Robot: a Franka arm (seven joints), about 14 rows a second.
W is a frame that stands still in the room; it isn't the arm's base.
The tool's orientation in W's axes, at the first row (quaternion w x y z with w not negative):
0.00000, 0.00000, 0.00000, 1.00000
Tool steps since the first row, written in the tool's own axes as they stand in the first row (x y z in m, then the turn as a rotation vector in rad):
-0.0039, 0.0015, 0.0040, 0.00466, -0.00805, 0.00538
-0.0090, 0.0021, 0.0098, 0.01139, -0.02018, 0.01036
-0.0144, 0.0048, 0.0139, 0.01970, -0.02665, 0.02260
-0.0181, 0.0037, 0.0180, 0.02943, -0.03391, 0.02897
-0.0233, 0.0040, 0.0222, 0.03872, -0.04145, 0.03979
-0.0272, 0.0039, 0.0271, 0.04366, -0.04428, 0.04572
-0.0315, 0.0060, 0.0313, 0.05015, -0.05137, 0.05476
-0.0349, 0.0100, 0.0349, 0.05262, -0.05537, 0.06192
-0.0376, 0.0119, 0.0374, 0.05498, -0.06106, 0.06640
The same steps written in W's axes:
0.0039, -0.0015, 0.0040, -0.00466, 0.00805, 0.00538
0.0090, -0.0021, 0.0098, -0.01139, 0.02018, 0.01036
0.0144, -0.0048, 0.0139, -0.01970, 0.02665, 0.02260
0.0181, -0.0037, 0.0180, -0.02943, 0.03391, 0.02897
0.0233, -0.0040, 0.0222, -0.03872, 0.04145, 0.03979
0.0272, -0.0039, 0.0271, -0.04366, 0.04428, 0.04572
0.0315, -0.0060, 0.0313, -0.05015, 0.05137, 0.05476
0.0349, -0.0100, 0.0349, -0.05262, 0.05537, 0.06192
0.0376, -0.0119, 0.0374, -0.05498, 0.06106, 0.06640

